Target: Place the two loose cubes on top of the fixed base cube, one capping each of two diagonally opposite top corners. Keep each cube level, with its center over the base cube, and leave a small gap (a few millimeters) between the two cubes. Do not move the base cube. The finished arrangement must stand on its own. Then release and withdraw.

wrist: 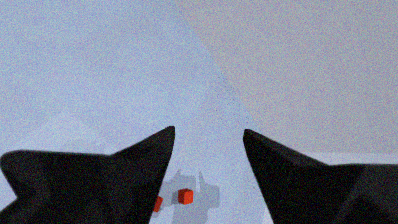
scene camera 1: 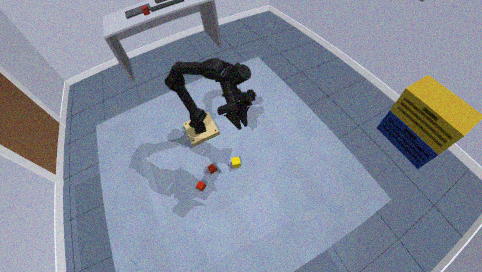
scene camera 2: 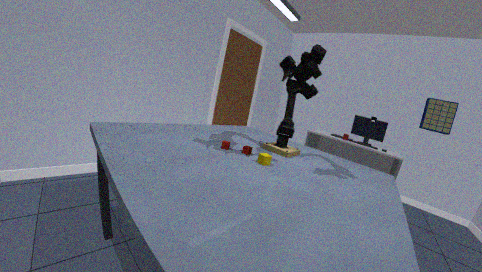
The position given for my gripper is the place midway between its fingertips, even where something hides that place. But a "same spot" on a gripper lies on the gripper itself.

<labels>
My gripper shows in the wrist view, in scene camera 1 and in scene camera 2 [287, 86]. One and the same spot on my gripper: [scene camera 1: 240, 114] is [wrist: 146, 201].
</labels>
